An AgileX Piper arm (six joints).
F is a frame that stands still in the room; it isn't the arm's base.
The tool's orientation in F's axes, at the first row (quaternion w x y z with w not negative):
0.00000, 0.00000, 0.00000, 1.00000
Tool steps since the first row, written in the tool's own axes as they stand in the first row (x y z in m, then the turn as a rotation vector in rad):
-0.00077, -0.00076, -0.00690, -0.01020, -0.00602, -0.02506
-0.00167, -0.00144, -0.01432, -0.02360, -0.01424, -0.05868
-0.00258, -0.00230, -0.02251, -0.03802, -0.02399, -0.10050
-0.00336, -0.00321, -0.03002, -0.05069, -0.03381, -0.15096
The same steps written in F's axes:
0.00077, 0.00076, -0.00690, 0.01020, 0.00602, -0.02506
0.00167, 0.00144, -0.01432, 0.02360, 0.01424, -0.05868
0.00258, 0.00230, -0.02251, 0.03802, 0.02399, -0.10050
0.00336, 0.00321, -0.03002, 0.05069, 0.03381, -0.15096

